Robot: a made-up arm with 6 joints.
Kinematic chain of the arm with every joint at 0, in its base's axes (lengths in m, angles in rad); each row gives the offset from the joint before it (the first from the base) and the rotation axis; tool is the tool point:
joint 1: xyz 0 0 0.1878 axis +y
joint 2: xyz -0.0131 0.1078 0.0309 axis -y
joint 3: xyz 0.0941 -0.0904 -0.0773 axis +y
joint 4: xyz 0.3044 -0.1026 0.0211 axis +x
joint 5: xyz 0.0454 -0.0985 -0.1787 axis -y
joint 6: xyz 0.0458 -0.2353 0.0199 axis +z
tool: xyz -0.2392 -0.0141 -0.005
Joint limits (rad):
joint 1: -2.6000..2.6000
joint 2: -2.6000..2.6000
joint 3: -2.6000..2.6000
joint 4: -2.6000..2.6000
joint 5: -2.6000..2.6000
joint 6: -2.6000..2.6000
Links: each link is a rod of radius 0.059 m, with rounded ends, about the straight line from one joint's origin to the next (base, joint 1, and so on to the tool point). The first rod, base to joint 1, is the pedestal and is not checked.
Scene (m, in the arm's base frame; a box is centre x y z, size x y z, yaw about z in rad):
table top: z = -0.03
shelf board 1: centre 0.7 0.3 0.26 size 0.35 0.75 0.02 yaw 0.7
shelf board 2: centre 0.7 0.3 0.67 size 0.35 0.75 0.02 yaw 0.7
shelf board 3: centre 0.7 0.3 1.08 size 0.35 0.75 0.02 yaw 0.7
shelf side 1: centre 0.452 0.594 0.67 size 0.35 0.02 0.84 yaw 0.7
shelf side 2: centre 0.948 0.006 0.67 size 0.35 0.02 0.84 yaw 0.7
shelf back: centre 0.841 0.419 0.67 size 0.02 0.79 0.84 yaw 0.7
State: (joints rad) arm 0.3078 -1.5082 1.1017 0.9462 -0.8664 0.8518
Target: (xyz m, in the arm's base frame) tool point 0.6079 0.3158 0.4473
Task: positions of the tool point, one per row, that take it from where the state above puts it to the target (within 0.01 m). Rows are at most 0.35 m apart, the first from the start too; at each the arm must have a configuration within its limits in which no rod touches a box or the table.
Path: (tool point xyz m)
1: -0.2507 -0.2007 0.7346
2: 0.0440 -0.0823 0.7676
3: 0.2817 0.0323 0.6455
4: 0.3953 0.1367 0.4473
5: 0.4690 0.1745 0.4484
6: 0.5302 0.2190 0.4491
7: 0.5769 0.2673 0.4488
8: 0.6079 0.3158 0.4473

